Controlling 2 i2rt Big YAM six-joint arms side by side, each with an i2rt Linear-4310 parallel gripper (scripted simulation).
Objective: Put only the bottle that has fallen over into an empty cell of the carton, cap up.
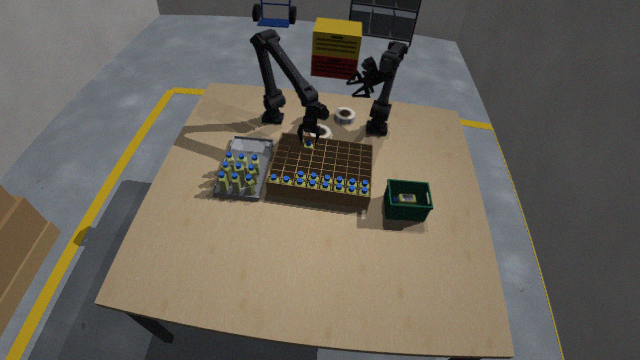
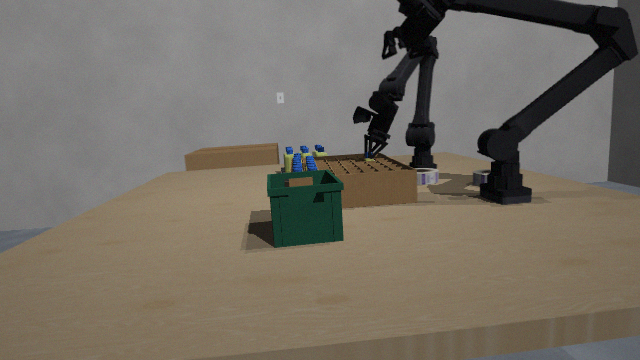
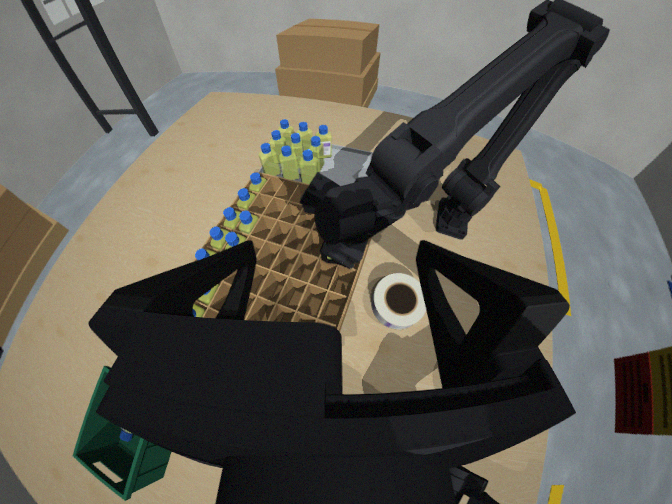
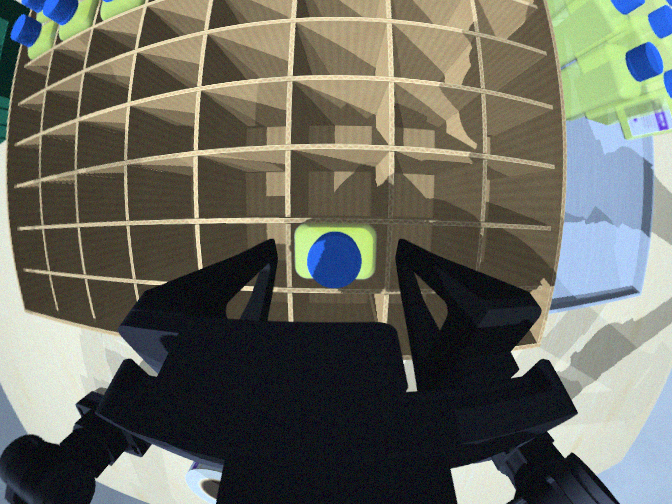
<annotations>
brown carton: image 1 321,162; image 2; image 3; image 4 344,168
same spot on brown carton: (image 3: 297,228) = (image 2: 341,162)
</annotations>
